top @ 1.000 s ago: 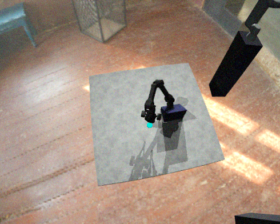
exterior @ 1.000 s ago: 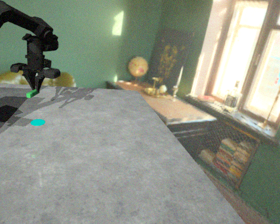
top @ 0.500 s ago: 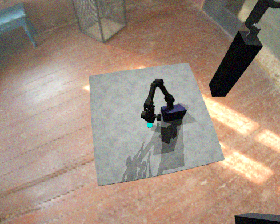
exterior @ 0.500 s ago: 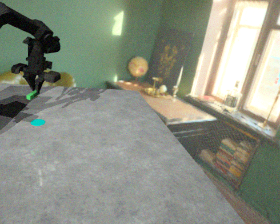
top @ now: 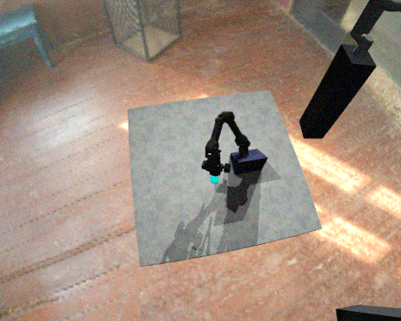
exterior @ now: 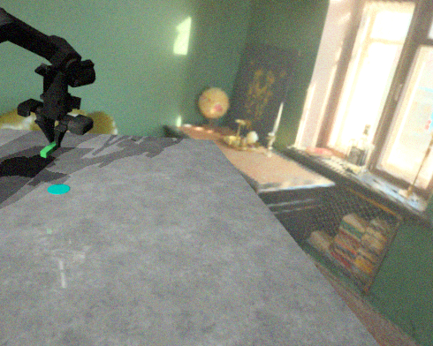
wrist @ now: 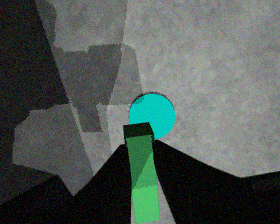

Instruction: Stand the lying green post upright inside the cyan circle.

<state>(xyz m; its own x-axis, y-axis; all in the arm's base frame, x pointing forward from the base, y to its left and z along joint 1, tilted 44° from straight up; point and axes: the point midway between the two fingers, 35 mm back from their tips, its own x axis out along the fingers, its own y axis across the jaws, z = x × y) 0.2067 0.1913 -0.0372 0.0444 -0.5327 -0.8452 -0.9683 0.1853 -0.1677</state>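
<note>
Now: the cyan circle 10 mm ahead of my gripper tip, 10 mm to the right of it and 130 mm below it. The rest, counted from my gripper tip: green post (10 mm behind, 20 mm to the right, 10 mm below).
</note>
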